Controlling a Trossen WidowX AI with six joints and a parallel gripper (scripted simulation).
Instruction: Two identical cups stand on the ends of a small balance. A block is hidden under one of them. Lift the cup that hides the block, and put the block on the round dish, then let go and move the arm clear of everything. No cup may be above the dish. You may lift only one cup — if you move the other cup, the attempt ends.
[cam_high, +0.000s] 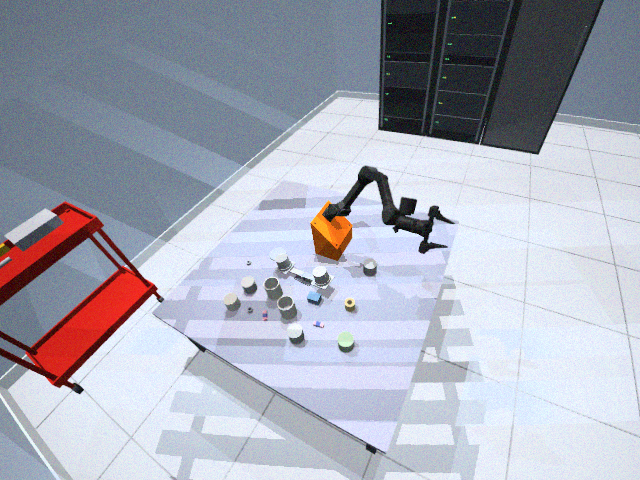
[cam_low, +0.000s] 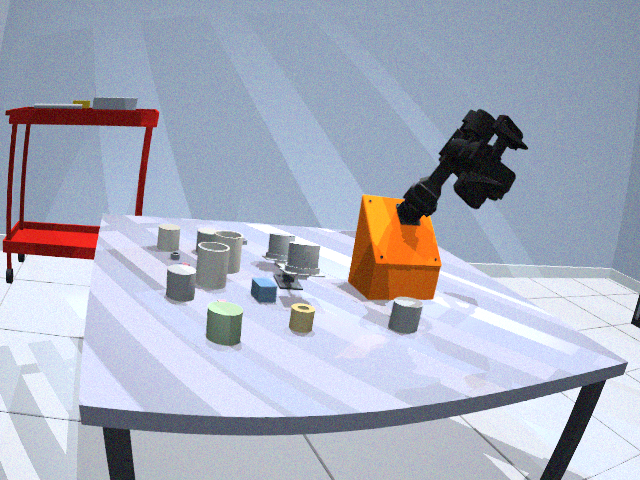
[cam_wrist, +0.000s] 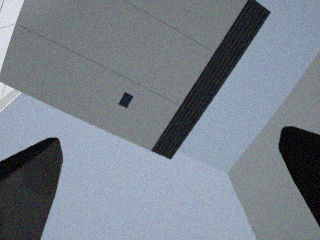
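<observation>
The teal block is 770 mm to the right of my gripper tip, 390 mm below it and 120 mm ahead of it. Also, from my gripper tip: small balance (640 mm to the right, 410 mm below, 140 mm ahead); yellow ring (410 mm below, 340 mm to the right, 200 mm ahead); green cylinder (390 mm below, 370 mm ahead, 270 mm to the right).
</observation>
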